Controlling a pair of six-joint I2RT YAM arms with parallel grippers.
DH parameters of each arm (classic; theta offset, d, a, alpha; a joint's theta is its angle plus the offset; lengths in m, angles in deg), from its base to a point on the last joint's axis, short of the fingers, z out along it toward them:
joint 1: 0 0.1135 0.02 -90
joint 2: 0 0 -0.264 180
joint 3: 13.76 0 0.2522 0
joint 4: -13.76 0 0.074 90
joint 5: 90 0 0 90
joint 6: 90 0.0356 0 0
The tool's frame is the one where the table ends.
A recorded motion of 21 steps. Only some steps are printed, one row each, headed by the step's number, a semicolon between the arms.
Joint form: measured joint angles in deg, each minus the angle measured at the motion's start. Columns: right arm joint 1, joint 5, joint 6, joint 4, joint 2, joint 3; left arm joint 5, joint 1, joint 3, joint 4, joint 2, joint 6.
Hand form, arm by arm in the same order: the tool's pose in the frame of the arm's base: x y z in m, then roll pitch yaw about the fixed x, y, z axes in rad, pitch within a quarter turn. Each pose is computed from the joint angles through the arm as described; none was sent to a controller.
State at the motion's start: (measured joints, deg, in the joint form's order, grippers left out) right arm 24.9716 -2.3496 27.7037 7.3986 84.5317 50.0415; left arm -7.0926 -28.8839 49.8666 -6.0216 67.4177 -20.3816
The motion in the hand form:
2: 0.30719 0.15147 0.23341 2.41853 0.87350 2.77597; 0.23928 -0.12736 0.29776 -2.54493 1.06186 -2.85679
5: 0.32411 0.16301 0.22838 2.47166 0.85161 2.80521; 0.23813 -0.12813 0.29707 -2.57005 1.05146 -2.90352
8: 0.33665 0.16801 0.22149 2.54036 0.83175 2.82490; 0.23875 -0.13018 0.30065 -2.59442 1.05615 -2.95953
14: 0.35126 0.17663 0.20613 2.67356 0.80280 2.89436; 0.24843 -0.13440 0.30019 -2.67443 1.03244 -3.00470
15: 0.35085 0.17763 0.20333 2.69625 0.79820 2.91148; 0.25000 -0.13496 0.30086 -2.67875 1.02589 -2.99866
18: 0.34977 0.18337 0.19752 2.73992 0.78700 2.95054; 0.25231 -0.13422 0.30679 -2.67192 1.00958 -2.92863
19: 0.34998 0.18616 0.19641 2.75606 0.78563 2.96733; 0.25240 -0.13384 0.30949 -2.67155 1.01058 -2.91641
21: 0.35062 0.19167 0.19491 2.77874 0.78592 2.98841; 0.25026 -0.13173 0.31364 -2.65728 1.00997 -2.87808
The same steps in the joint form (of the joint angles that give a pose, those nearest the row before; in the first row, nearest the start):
2: 1.09 0.59 0.33 -1.24 3.58 3.12; 0.37 -0.02 0.46 -0.66 0.17 0.00
5: 1.68 1.88 0.55 -3.30 8.55 7.85; 1.53 -0.13 0.63 -1.71 0.15 0.63
8: 1.70 3.98 0.66 -5.68 12.17 11.19; 2.93 -0.26 1.70 -2.58 0.48 2.05
14: 2.16 7.21 -0.31 -9.38 17.46 15.45; 1.27 -0.26 4.42 -4.81 3.43 2.32
15: 2.36 7.65 -0.61 -9.81 17.81 15.47; 0.83 -0.26 5.03 -5.38 3.89 1.95
18: 3.26 8.59 -1.05 -10.78 18.86 15.91; -2.05 -0.26 7.08 -7.78 4.46 -0.48
19: 3.63 8.94 -1.36 -11.21 19.32 16.37; -2.67 -0.26 7.67 -8.39 4.44 -0.79
21: 4.35 9.75 -1.62 -11.78 20.17 17.27; -3.80 -0.24 8.13 -9.42 3.78 -1.81

